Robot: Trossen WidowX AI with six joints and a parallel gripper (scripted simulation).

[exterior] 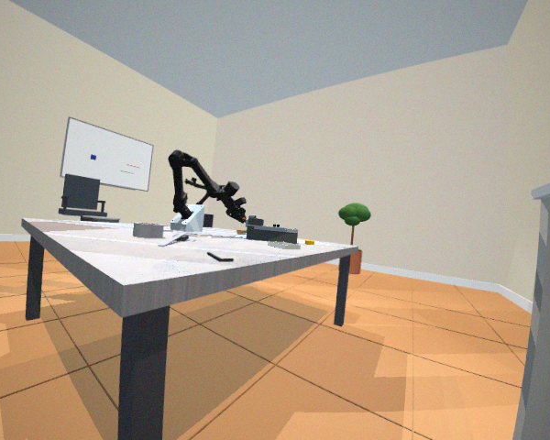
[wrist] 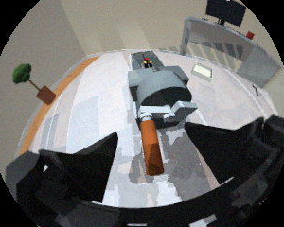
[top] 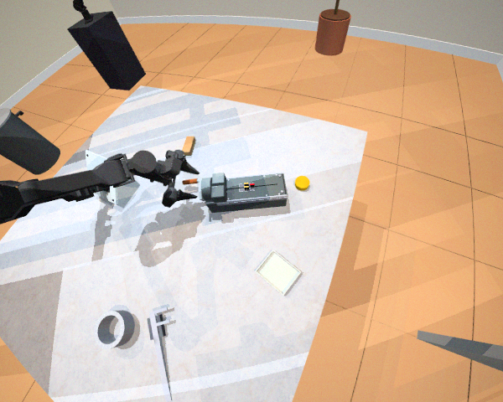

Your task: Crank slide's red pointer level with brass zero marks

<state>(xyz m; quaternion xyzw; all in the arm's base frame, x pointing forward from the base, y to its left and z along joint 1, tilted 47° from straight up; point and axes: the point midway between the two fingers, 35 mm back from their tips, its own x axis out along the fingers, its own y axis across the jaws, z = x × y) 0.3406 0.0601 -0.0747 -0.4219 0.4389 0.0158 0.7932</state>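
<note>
My gripper tip is now 20 mm past the orange-brown crank handle and 20 mm below it. The rest, counted from my gripper tip: tan block: 180 mm behind, 190 mm to the left, 70 mm below; red pointer: 170 mm ahead, 50 mm to the left; yellow disc: 320 mm ahead, 150 mm to the left, 70 mm below.
</note>
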